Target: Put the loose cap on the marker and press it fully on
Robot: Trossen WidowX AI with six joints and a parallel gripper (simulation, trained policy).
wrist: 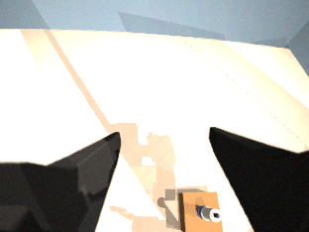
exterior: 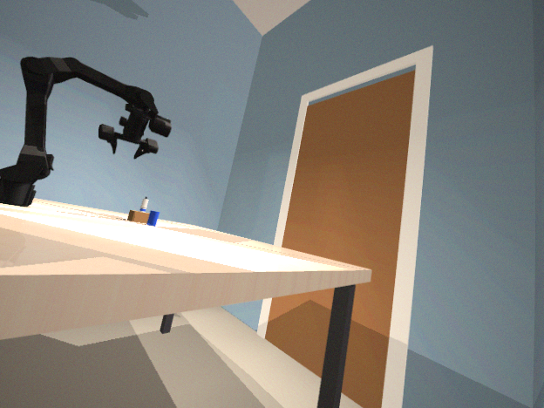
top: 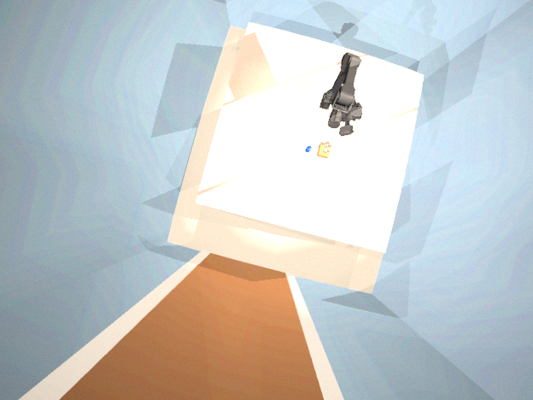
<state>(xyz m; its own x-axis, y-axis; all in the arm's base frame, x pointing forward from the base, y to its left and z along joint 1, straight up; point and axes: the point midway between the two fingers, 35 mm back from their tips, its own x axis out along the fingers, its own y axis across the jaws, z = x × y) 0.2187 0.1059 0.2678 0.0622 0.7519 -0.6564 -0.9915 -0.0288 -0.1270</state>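
The blue cap lies 22 cm below my gripper tip, 17 cm to the right of it and 11 cm ahead of it. Also, from my gripper tip: holder block: 23 cm below, 10 cm ahead, 7 cm to the right.
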